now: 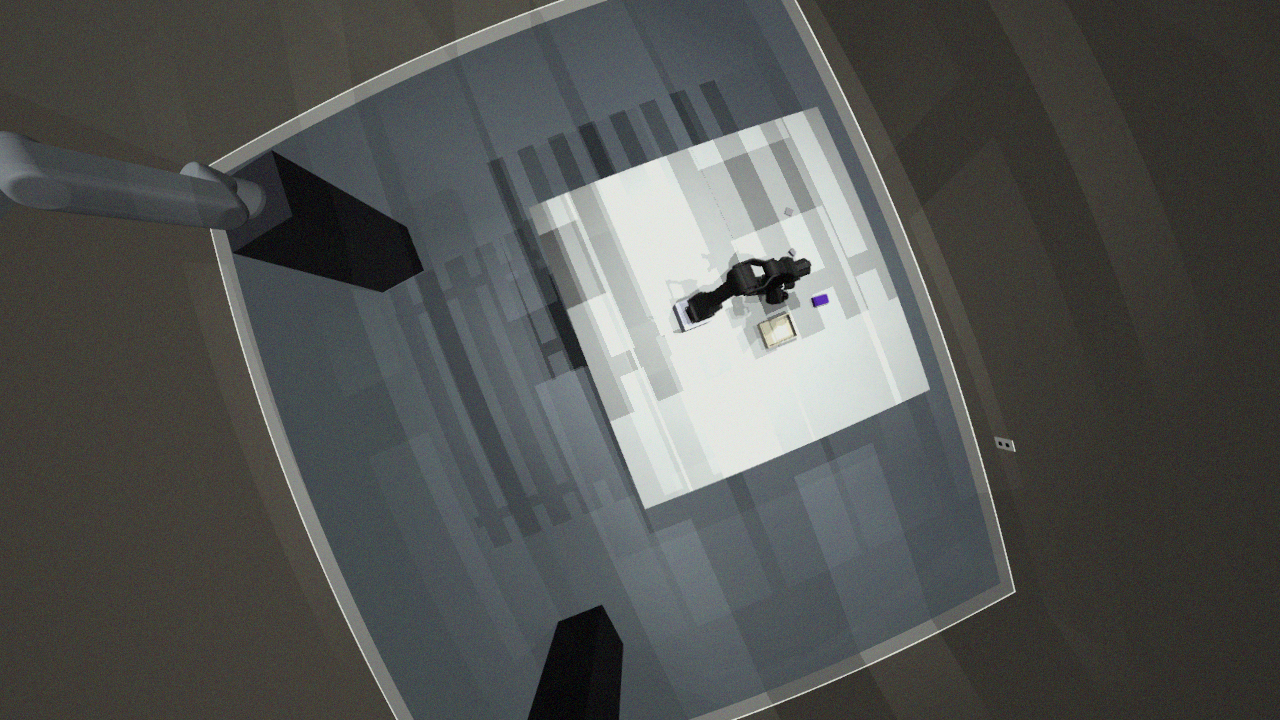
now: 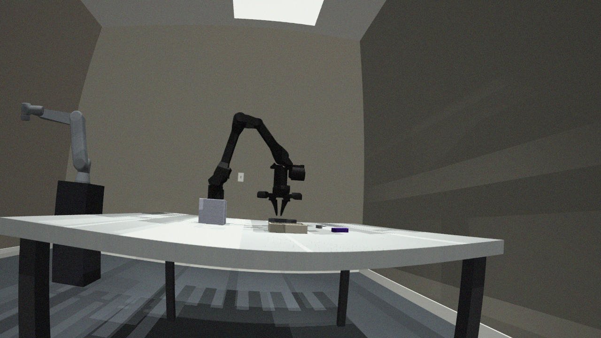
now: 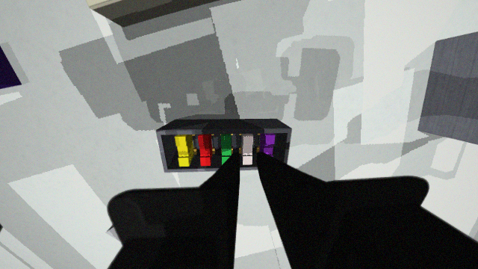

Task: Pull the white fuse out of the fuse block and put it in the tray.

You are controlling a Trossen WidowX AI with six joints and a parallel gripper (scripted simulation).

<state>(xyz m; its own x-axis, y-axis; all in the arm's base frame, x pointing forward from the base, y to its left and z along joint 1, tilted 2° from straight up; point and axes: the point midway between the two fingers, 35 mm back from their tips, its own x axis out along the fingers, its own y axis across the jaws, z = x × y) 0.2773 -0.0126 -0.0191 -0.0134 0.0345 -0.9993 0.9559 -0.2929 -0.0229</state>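
My gripper tip is now 30 mm above the white fuse. From my gripper tip the other things lie so: red fuse: 40 mm ahead, 10 mm to the right, 30 mm below; then green fuse: 20 mm ahead, 30 mm below; then purple fuse: 20 mm behind, 10 mm to the left, 30 mm below.
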